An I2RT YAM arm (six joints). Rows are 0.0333 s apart.
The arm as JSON. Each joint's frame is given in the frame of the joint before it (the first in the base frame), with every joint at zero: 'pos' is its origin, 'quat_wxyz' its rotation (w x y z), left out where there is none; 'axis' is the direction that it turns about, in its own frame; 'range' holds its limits. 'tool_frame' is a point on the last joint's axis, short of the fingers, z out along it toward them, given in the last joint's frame.
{
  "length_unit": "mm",
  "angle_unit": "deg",
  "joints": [
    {
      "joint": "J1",
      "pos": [
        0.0,
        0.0,
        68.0
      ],
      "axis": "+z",
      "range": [
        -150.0,
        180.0
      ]
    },
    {
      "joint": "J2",
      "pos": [
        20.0,
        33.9,
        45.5
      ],
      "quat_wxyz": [
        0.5,
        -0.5,
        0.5,
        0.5
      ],
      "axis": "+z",
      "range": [
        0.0,
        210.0
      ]
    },
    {
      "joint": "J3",
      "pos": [
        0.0,
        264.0,
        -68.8
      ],
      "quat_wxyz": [
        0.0,
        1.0,
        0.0,
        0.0
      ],
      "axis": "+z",
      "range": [
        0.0,
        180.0
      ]
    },
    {
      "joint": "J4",
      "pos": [
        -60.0,
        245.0,
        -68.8
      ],
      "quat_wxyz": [
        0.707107,
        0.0,
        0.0,
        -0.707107
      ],
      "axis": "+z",
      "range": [
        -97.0,
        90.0
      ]
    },
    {
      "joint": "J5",
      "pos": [
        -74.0,
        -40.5,
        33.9
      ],
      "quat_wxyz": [
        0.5,
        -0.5,
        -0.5,
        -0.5
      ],
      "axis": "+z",
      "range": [
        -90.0,
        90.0
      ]
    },
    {
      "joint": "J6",
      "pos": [
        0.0,
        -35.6,
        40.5
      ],
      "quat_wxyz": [
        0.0,
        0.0,
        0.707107,
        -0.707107
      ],
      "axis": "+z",
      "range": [
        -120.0,
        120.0
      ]
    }
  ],
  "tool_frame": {
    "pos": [
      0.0,
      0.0,
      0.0
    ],
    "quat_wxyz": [
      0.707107,
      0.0,
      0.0,
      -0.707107
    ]
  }
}
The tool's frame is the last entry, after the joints.
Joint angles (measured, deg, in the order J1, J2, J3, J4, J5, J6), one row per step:
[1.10, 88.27, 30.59, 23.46, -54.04, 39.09]
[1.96, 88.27, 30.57, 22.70, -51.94, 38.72]
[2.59, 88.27, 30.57, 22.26, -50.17, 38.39]
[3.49, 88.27, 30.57, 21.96, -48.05, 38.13]
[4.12, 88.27, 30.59, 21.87, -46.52, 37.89]
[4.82, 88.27, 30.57, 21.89, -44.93, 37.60]
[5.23, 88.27, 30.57, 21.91, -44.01, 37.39]
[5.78, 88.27, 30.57, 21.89, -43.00, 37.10]
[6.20, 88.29, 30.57, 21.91, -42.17, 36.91]
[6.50, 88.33, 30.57, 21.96, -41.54, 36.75]
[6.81, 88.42, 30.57, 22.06, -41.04, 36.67]
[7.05, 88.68, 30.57, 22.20, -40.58, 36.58]
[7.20, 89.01, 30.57, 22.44, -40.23, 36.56]
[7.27, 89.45, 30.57, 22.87, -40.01, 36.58]
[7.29, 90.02, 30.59, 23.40, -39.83, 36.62]
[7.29, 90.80, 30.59, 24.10, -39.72, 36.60]
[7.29, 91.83, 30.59, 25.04, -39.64, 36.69]
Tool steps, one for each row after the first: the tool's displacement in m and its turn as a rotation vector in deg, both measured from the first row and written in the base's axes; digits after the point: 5 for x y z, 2 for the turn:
[-0.00046, 0.00329, -0.00172, -1.39, 0.45, -0.74]
[-0.00058, 0.00559, -0.00282, -2.58, 0.58, -1.44]
[-0.00067, 0.00901, -0.00382, -3.96, 0.61, -2.17]
[-0.00056, 0.01139, -0.00426, -4.97, 0.44, -2.70]
[-0.00056, 0.01405, -0.00474, -6.03, 0.14, -3.19]
[-0.00053, 0.01561, -0.00494, -6.67, -0.09, -3.45]
[-0.00065, 0.01779, -0.00522, -7.40, -0.35, -3.61]
[-0.00068, 0.01943, -0.00549, -7.98, -0.55, -3.79]
[-0.00065, 0.02059, -0.00575, -8.42, -0.72, -3.94]
[-0.00061, 0.02187, -0.00613, -8.75, -0.83, -4.01]
[-0.00040, 0.02284, -0.00720, -9.08, -0.81, -4.10]
[-0.00001, 0.02345, -0.00841, -9.31, -0.76, -4.22]
[0.00065, 0.02377, -0.00982, -9.43, -0.75, -4.33]
[0.00157, 0.02390, -0.01158, -9.52, -0.71, -4.47]
[0.00264, 0.02398, -0.01413, -9.61, -0.65, -4.55]
[0.00400, 0.02412, -0.01748, -9.62, -0.49, -4.64]

